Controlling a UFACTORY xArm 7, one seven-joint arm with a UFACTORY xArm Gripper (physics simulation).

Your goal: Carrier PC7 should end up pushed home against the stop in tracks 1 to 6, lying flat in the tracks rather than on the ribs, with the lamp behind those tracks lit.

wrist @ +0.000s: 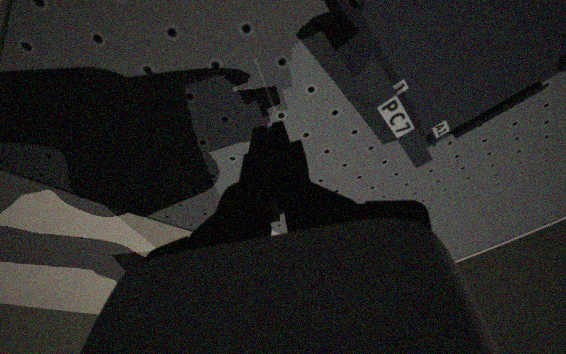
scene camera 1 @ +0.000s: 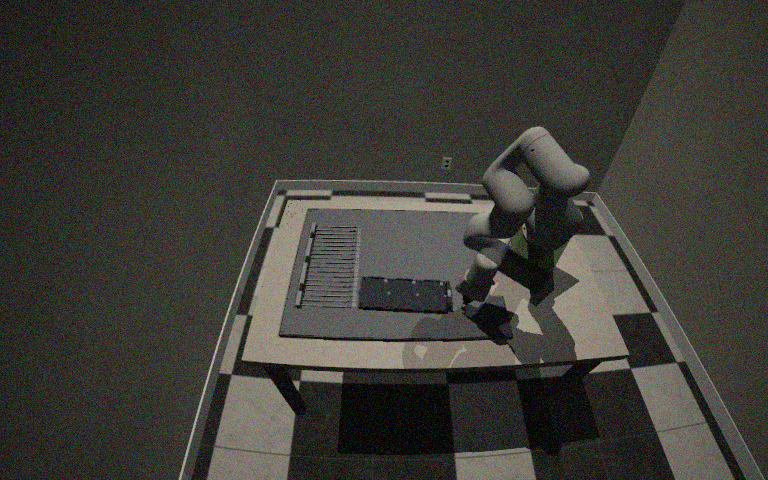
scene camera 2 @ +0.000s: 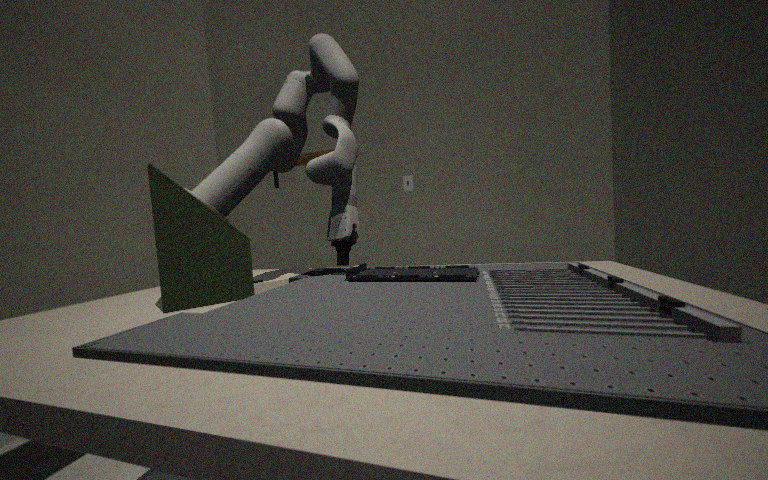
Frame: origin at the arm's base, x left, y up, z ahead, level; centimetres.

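Seen in the pictures: gripper, fingertip midpoint: (wrist: 276, 145) (scene camera 1: 466, 301) (scene camera 2: 342, 265); arm's base at its link origin: (scene camera 2: 204, 208).
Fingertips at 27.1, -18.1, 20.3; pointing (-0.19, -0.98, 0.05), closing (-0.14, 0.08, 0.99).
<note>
Pixels of each thing's top centre, then the offset from my fingertips to it, as dx, dy, dz. "spot": a spot on its surface instead. Level surfaces: height alone.
- Carrier PC7 at its top centre: (scene camera 2: 412, 265) (scene camera 1: 405, 290) +2.7, +0.2, +21.7
- entry strip at a spot on its surface: (scene camera 2: 494, 300) spot: -12.9, -2.7, +45.7
- perforated grey board at its surface level: dy -2.8
- pale table at its surface level: dy -4.1
Carrier PC7 (scene camera 1: 403, 302) (scene camera 2: 416, 275) (wrist: 480, 55) is a dark, flat rectangular tray lying on the grey board, with its far end by the entry strip (scene camera 1: 356, 266) (scene camera 2: 494, 300) of the ribbed tracks (scene camera 1: 333, 272) (scene camera 2: 583, 301). Its PC7 label faces the wrist camera. The stop bar (scene camera 1: 307, 260) (scene camera 2: 702, 322) runs along the tracks' far end. Track numbers are unreadable, and no lit lamp can be made out. My gripper (scene camera 1: 465, 306) (scene camera 2: 342, 263) (wrist: 276, 145) is shut and empty, low over the board, beside and apart from the carrier's labelled end.
The perforated grey board (scene camera 1: 419, 243) (scene camera 2: 339, 333) (wrist: 350, 150) lies on the pale table (scene camera 1: 339, 353) (scene camera 2: 169, 390). A green wedge-shaped base (scene camera 2: 201, 254) carries the arm. An orange bar (scene camera 2: 311, 156) shows behind the arm. Arm shadows fall near the gripper.
</note>
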